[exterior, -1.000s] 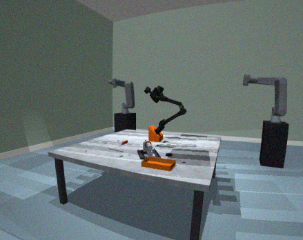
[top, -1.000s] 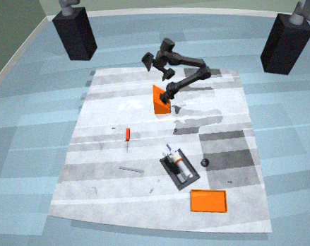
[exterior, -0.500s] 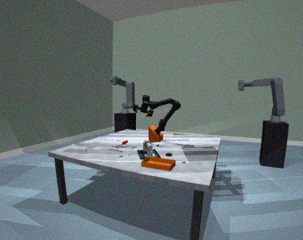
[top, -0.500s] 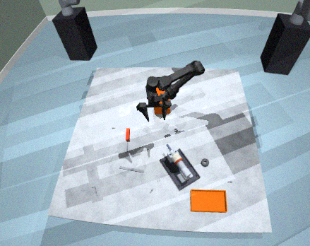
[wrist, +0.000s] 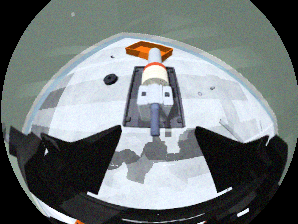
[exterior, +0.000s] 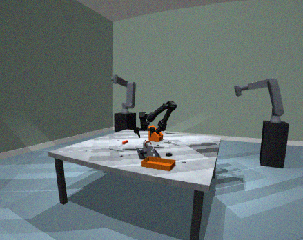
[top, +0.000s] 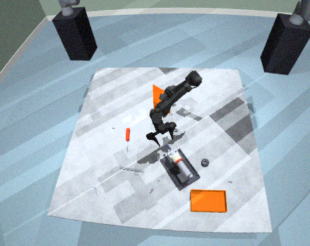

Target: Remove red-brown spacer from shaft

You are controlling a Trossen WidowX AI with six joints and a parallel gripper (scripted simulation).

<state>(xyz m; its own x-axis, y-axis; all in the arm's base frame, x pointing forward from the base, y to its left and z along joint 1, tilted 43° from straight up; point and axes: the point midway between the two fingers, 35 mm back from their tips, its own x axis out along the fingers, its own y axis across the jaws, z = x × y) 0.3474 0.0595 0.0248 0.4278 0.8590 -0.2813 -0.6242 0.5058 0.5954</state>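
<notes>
Right now the shaft is 6 cm ahead of my gripper tip, 6 cm to the left of it and 3 cm below it. Also, from my gripper tip: orange tray 29 cm ahead, 28 cm to the left, 10 cm below; red-brown spacer 10 cm ahead, 9 cm to the left, 3 cm below; black ring 5 cm ahead, 25 cm to the left, 10 cm below.
</notes>
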